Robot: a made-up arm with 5 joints. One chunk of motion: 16 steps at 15 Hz.
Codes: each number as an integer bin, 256 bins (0 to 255) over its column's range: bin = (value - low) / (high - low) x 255, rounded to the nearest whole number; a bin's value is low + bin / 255 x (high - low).
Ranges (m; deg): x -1.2..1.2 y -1.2..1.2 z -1.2..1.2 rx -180..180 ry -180..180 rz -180..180
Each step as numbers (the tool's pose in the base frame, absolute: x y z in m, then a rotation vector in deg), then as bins.
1 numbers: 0.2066 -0.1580 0.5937 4.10 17.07 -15.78
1 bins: 149 111 191 130 140 116
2 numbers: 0.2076 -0.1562 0.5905 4.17 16.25 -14.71
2 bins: 150 111 190 130 139 117
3 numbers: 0.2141 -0.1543 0.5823 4.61 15.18 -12.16
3 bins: 150 111 189 131 138 119
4 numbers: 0.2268 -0.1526 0.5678 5.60 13.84 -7.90
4 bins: 152 111 188 131 137 122
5 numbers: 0.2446 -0.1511 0.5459 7.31 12.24 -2.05
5 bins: 153 111 186 133 136 126
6 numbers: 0.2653 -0.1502 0.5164 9.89 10.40 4.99
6 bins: 156 112 182 135 135 131
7 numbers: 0.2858 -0.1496 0.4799 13.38 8.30 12.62
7 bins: 158 112 178 137 133 136
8 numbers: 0.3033 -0.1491 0.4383 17.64 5.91 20.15
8 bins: 160 112 174 140 132 142
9 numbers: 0.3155 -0.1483 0.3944 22.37 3.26 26.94
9 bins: 161 112 169 143 130 147
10 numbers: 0.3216 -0.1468 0.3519 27.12 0.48 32.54
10 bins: 162 112 165 147 128 151
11 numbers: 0.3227 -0.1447 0.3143 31.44 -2.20 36.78
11 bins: 162 112 161 150 126 154
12 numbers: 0.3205 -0.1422 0.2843 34.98 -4.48 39.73
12 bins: 162 112 158 152 124 156
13 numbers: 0.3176 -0.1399 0.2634 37.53 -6.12 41.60
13 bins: 161 113 155 154 123 157
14 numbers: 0.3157 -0.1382 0.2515 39.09 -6.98 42.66
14 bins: 161 113 154 155 123 158
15 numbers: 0.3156 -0.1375 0.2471 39.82 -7.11 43.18
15 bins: 161 113 154 156 122 158
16 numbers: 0.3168 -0.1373 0.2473 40.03 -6.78 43.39
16 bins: 161 113 154 156 123 158
